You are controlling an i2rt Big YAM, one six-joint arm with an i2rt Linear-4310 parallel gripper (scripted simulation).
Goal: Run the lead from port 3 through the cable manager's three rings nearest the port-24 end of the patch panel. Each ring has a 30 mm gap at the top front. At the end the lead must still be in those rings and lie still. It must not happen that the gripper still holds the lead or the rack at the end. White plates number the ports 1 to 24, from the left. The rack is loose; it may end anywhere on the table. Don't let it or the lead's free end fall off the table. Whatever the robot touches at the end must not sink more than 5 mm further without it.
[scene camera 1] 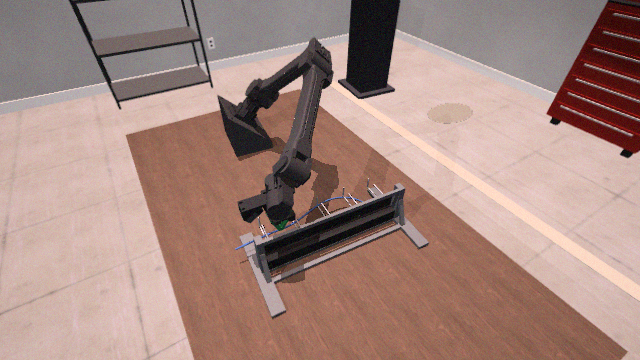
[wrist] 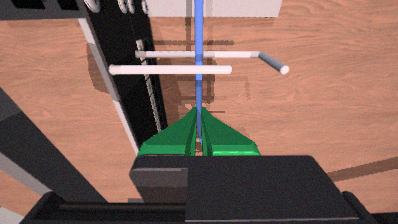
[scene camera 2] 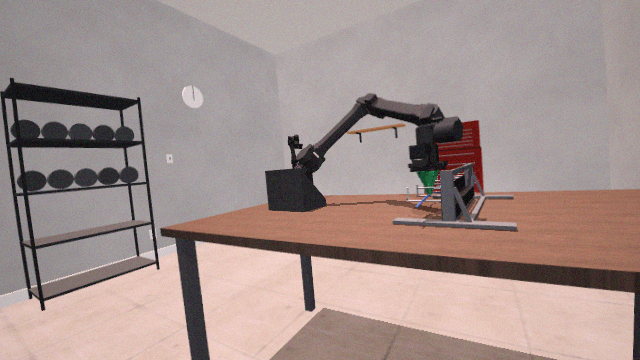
In view: my gripper [wrist: 198, 112] and a grey rack [scene camera 1: 282, 249].
The grey rack also shows in the wrist view [wrist: 128, 65] and in scene camera 2 [scene camera 2: 463, 192].
